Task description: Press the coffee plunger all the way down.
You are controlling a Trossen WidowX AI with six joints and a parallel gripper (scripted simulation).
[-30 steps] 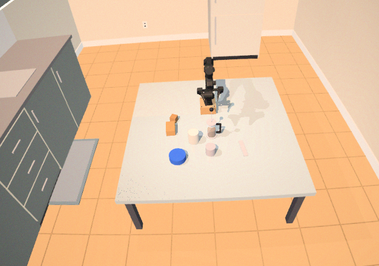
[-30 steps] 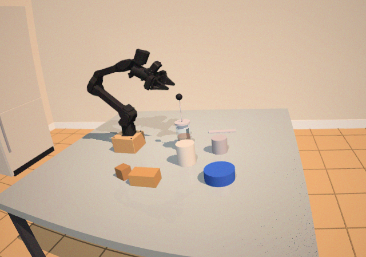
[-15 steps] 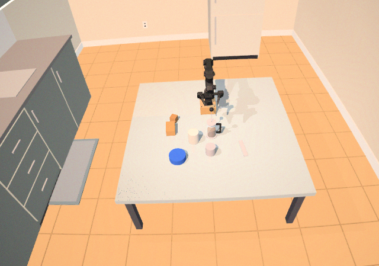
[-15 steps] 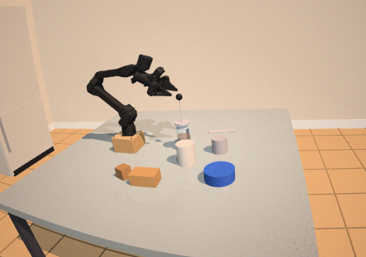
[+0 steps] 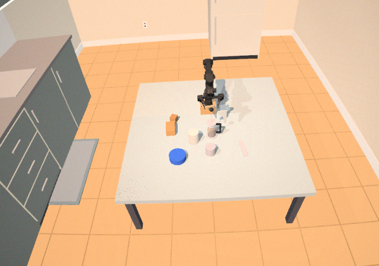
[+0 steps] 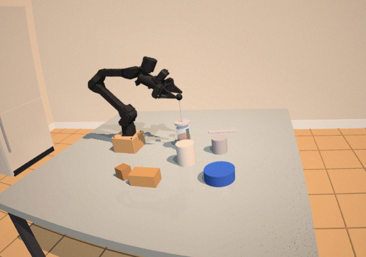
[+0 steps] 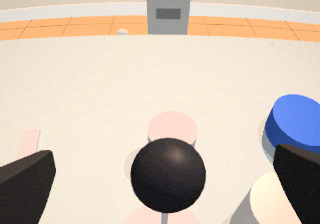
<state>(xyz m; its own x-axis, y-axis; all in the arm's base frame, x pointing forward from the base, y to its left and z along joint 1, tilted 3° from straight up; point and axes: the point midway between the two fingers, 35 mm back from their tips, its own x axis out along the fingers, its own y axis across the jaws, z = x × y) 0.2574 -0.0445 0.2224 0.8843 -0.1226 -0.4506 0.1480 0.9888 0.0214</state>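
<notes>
Now: gripper tip 2 cm to the right of the coffee press and 14 cm above it.
</notes>
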